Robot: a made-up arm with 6 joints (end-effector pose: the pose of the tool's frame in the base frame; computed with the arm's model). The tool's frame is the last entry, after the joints.
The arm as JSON. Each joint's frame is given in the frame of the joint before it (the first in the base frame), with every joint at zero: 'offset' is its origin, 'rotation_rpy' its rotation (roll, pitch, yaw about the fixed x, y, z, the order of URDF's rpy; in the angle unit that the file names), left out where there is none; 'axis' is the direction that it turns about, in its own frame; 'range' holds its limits. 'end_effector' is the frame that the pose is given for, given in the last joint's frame.
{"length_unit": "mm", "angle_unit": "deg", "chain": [
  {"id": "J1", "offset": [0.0, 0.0, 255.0], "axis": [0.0, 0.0, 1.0], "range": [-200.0, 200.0]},
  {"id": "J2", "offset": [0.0, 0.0, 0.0], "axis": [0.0, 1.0, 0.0], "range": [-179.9, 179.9]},
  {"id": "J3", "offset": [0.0, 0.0, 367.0], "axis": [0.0, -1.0, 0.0], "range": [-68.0, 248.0]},
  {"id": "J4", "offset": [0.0, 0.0, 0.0], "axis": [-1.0, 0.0, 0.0], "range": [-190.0, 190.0]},
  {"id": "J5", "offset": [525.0, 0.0, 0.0], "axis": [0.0, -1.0, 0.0], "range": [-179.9, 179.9]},
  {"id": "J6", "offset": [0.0, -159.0, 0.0], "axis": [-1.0, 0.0, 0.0], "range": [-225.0, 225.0]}
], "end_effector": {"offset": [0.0, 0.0, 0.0]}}
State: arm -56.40 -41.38 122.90 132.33 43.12 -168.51
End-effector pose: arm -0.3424 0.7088 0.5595 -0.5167 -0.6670 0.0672 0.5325
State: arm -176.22 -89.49 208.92 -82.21 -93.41 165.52
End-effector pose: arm 0.2538 0.0384 -0.2785 -0.0887 0.0792 -0.6226 0.7734
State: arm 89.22 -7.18 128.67 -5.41 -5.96 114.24
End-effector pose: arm 0.1527 -0.4142 0.9956 0.1244 -0.6200 -0.3534 0.6894
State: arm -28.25 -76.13 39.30 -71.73 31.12 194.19
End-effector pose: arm -0.4159 0.1669 0.8819 -0.3483 -0.2159 -0.8921 0.1902
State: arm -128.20 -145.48 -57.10 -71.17 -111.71 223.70
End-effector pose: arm -0.0139 0.0653 0.4732 0.8399 -0.3720 -0.3249 0.2252
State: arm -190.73 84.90 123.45 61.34 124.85 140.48
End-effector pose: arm -0.6629 0.2032 0.7239 0.5907 -0.2992 -0.3708 0.6512
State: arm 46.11 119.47 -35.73 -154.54 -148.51 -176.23
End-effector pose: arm -0.2322 -0.0343 -0.0837 0.1283 0.1127 0.4809 0.8600
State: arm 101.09 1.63 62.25 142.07 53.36 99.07
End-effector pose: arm -0.1582 0.1553 1.1273 0.3734 0.6604 0.6222 0.1932
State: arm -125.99 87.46 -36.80 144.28 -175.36 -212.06
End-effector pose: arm 0.0176 -0.1955 -0.2149 -0.3975 -0.1828 -0.8164 0.3769
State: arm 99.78 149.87 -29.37 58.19 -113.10 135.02
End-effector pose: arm 0.1402 -0.3198 -0.2045 -0.3768 -0.3557 0.1453 0.8428
